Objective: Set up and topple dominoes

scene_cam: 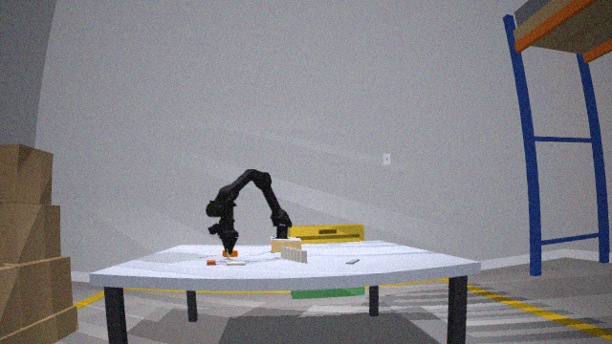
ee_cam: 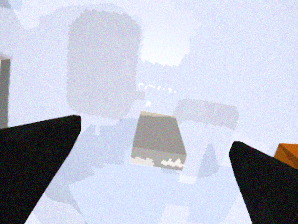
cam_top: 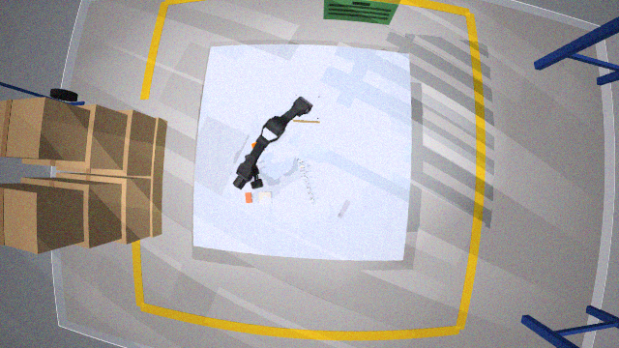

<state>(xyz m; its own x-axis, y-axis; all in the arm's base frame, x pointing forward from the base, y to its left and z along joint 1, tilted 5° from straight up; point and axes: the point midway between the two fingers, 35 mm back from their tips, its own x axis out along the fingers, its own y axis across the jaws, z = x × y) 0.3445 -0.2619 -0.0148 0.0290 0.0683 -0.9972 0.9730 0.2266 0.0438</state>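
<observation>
Now: the orange cube 14 cm behind my gripper tip and 2 cm below it. The rest, counted from my gripper tip: grey piece 49 cm to the left, 22 cm ahead, 3 cm below; then small red-orange block 15 cm ahead, 6 cm to the right, 2 cm below.
</observation>
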